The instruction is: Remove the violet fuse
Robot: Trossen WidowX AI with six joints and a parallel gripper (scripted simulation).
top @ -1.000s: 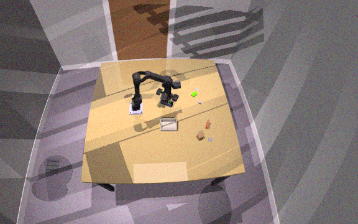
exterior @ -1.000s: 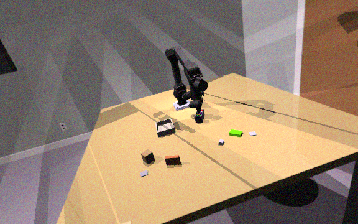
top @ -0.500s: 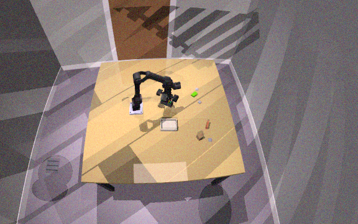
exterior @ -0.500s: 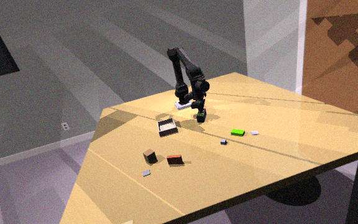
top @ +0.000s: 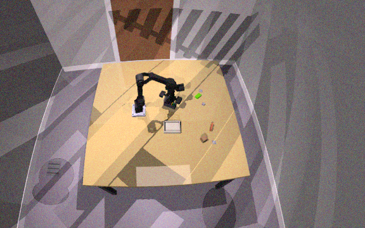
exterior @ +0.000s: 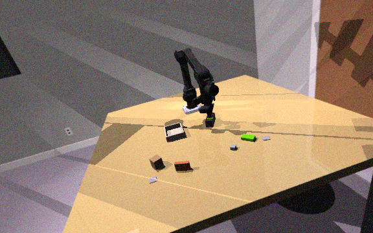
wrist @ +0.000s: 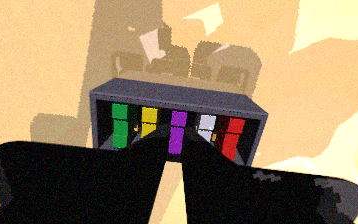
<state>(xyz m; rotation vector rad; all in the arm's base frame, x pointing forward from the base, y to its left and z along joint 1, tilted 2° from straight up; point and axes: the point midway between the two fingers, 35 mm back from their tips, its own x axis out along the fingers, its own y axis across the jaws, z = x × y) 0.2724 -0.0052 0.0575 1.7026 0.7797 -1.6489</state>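
Now: the violet fuse 1 cm below my gripper tip. The rest, counted from my gripper tip: white tray: 4 cm behind, 22 cm to the right, 3 cm below.
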